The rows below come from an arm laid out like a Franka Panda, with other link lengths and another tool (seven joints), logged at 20 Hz.
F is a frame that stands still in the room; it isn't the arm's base.
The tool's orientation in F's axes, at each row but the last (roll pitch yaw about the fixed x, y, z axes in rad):
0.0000, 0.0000, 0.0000
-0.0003, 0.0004, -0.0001
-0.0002, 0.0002, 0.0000
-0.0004, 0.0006, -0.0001
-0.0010, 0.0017, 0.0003
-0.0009, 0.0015, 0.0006
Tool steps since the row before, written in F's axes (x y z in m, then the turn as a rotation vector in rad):
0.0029, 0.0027, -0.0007, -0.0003, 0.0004, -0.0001
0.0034, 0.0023, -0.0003, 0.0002, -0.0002, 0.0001
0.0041, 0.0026, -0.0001, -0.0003, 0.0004, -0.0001
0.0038, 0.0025, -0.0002, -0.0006, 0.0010, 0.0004
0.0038, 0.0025, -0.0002, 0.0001, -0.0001, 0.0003
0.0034, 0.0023, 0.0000, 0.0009, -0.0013, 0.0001
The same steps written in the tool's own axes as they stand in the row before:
0.0029, 0.0027, -0.0007, -0.0003, 0.0004, -0.0001
0.0034, 0.0023, -0.0003, 0.0002, -0.0002, 0.0001
0.0041, 0.0026, -0.0001, -0.0003, 0.0004, -0.0001
0.0038, 0.0025, -0.0002, -0.0006, 0.0010, 0.0004
0.0038, 0.0025, -0.0002, 0.0001, -0.0001, 0.0003
0.0034, 0.0023, 0.0000, 0.0009, -0.0013, 0.0001

